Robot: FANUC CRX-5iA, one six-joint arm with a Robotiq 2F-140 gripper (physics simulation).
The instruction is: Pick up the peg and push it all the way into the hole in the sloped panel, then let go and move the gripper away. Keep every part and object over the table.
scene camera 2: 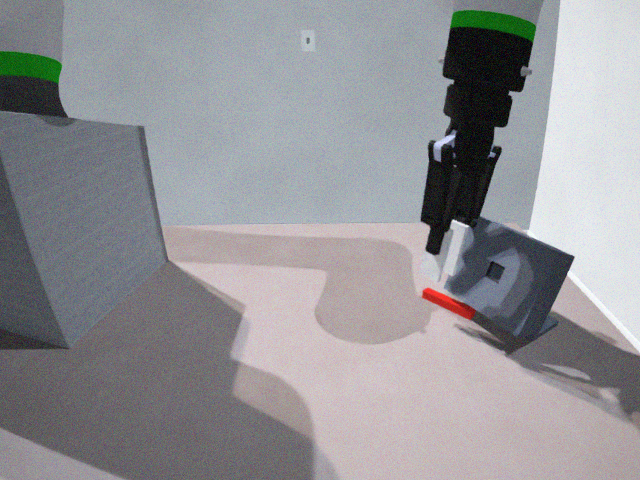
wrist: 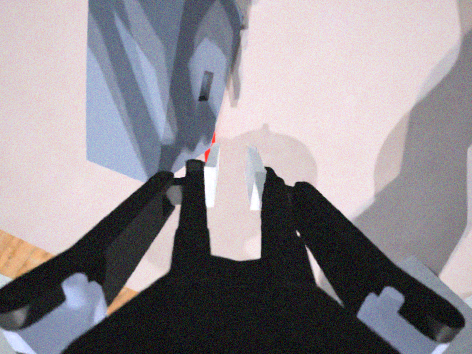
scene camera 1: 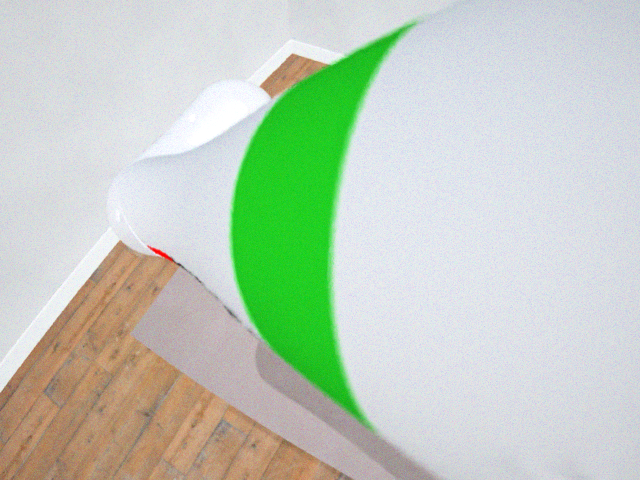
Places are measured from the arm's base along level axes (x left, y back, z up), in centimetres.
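Where they show: gripper, fingertip midpoint: (scene camera 2: 437, 273) (wrist: 232, 159); arm's base at its link origin: (scene camera 2: 16, 125).
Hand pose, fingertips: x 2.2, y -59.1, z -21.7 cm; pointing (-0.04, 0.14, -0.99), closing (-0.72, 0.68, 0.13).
Note:
Each offset is from my fingertips to the top centre of the thing. "*": to the spot under its first point. Level surfaces: height alone.
The red peg {dx +0.9, dy -2.3, dz -4.6 cm} (scene camera 2: 447, 302) lies on the table beside the lower edge of the grey-blue sloped panel {dx -0.7, dy -9.3, dz +7.0 cm} (scene camera 2: 540, 271) (wrist: 185, 112). In the wrist view, a thin red part of the peg (wrist: 208, 155) shows just left of the left fingertip; the rest is hidden. The panel's square hole {* dx -1.1, dy -7.4, dz +1.2 cm} (scene camera 2: 495, 271) (wrist: 205, 86) is dark, with no peg in it. My gripper (scene camera 2: 444, 258) (wrist: 232, 159) points down, partly open, with a gap between its pale pads and nothing held. It hangs above the peg, in front of the panel's left side in scene camera 2.
A large grey block (scene camera 2: 87, 206) stands at the left in scene camera 2, under the arm's base. The pale table {dz -5.8 cm} (scene camera 2: 403, 403) (scene camera 1: 191, 325) bears several shadows. In scene camera 1, the white arm (scene camera 1: 465, 232) hides the workspace; a red sliver at its edge is unclear.

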